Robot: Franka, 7 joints.
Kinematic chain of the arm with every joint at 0, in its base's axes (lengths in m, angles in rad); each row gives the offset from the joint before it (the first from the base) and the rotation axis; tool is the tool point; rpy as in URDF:
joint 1: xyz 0 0 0.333 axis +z
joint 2: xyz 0 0 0 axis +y
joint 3: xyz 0 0 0.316 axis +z
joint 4: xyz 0.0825 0 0 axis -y
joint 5: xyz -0.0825 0 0.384 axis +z
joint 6: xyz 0 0 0 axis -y
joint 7: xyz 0.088 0 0 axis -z
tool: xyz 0 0 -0.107 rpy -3.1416 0 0
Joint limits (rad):
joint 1: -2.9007..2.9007
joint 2: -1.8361..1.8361
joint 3: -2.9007..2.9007
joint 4: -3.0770..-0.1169
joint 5: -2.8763..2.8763
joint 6: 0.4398..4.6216
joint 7: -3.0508..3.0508
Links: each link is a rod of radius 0.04 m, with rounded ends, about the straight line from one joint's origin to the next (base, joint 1, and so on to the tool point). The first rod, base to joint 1, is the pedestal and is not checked.
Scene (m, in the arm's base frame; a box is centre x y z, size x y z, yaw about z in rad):
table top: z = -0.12
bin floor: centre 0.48 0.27 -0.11 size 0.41 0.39 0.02 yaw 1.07
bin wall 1: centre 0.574 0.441 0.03 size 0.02 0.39 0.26 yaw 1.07
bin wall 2: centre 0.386 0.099 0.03 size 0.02 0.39 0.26 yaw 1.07
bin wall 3: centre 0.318 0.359 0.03 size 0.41 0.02 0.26 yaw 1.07
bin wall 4: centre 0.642 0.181 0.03 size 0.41 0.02 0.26 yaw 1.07
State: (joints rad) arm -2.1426 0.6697 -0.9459 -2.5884 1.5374 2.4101 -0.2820
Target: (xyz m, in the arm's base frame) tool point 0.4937 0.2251 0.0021
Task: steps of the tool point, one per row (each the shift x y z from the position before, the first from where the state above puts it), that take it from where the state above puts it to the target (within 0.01 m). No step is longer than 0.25 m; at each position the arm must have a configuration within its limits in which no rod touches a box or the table.
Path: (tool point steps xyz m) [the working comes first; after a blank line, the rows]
Joints at the target: -2.9007 -0.9077 -2.9007 -1.9298 1.4604 2.7679 -0.2820
Straight joint move there: touches bin wall 3.

1: -0.0047 0.1589 0.0817
2: 0.0833 0.1515 0.0880
3: 0.1596 0.1005 0.0844
4: 0.2033 0.0168 0.0728
5: 0.1149 -0.0010 -0.0017
6: 0.1213 -0.0242 -0.0539
7: 0.1029 -0.0518 -0.1019
8: 0.0645 -0.0806 -0.1334
9: 0.0163 -0.1071 -0.1420

